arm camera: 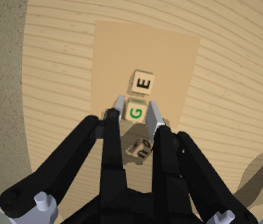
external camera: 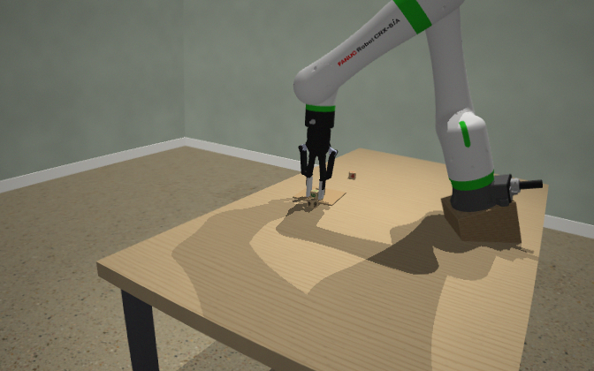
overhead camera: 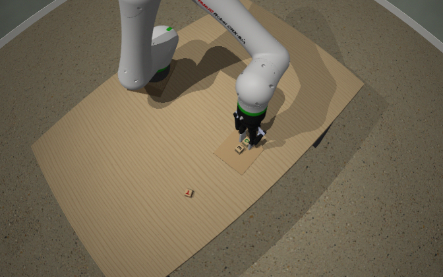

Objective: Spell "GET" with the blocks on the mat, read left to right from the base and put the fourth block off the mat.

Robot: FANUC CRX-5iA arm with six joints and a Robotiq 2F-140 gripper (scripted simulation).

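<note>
Now: the mat 4 cm to the right of my hand and 4 cm below it.
</note>
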